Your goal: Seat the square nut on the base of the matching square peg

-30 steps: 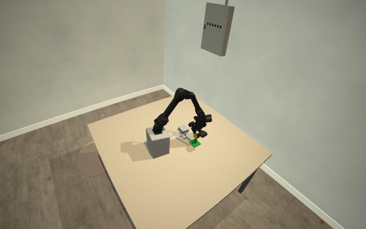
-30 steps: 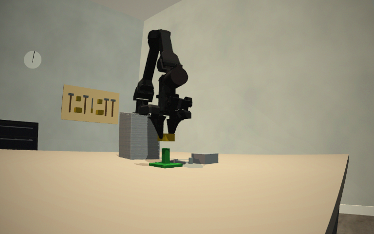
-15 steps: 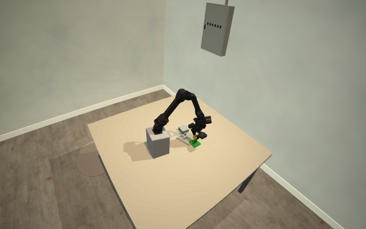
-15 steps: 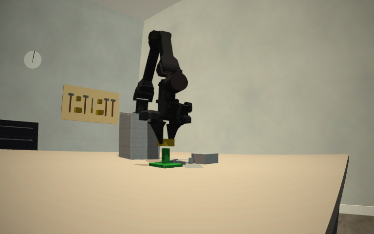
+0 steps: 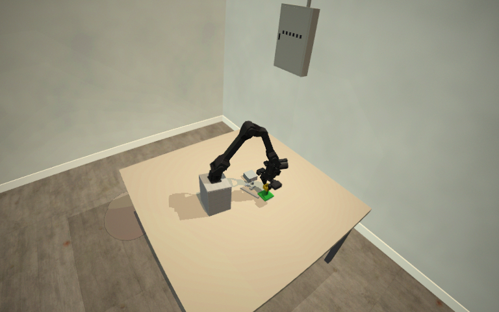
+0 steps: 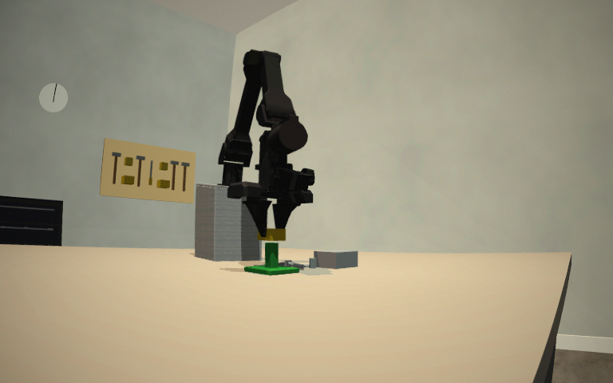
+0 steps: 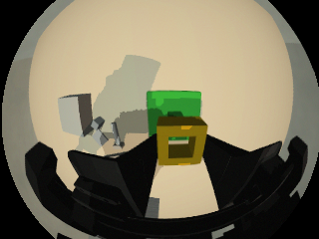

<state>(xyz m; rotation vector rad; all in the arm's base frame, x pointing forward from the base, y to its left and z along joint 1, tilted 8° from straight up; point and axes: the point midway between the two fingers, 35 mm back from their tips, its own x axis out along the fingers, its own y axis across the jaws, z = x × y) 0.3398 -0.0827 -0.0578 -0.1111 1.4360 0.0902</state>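
Right now the grey bolt-like piece is 5 cm behind my hand, 9 cm to the left of it and 10 cm below it. Round my hand: thin pale tool-like piece: 9 cm behind, 7 cm to the left, 10 cm below; grey block: 1 cm behind, 19 cm to the left, 9 cm below.
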